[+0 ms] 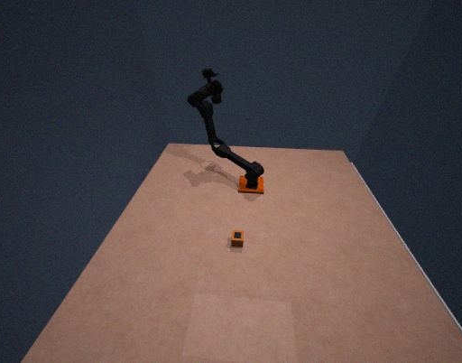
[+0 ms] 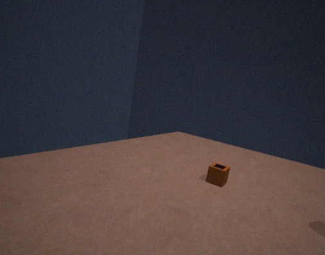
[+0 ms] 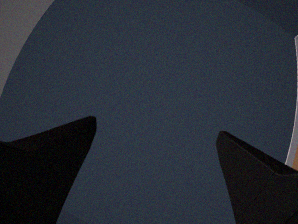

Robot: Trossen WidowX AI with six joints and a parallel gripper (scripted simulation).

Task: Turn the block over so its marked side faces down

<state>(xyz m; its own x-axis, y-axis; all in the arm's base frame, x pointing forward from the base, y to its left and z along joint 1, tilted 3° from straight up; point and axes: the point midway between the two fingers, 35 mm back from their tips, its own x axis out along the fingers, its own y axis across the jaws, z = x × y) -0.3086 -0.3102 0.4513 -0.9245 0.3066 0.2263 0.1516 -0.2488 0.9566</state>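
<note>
Now: gripper tip 73 cm short of the orange block, 42 cm above it and 31 cm to the right of it.
</note>
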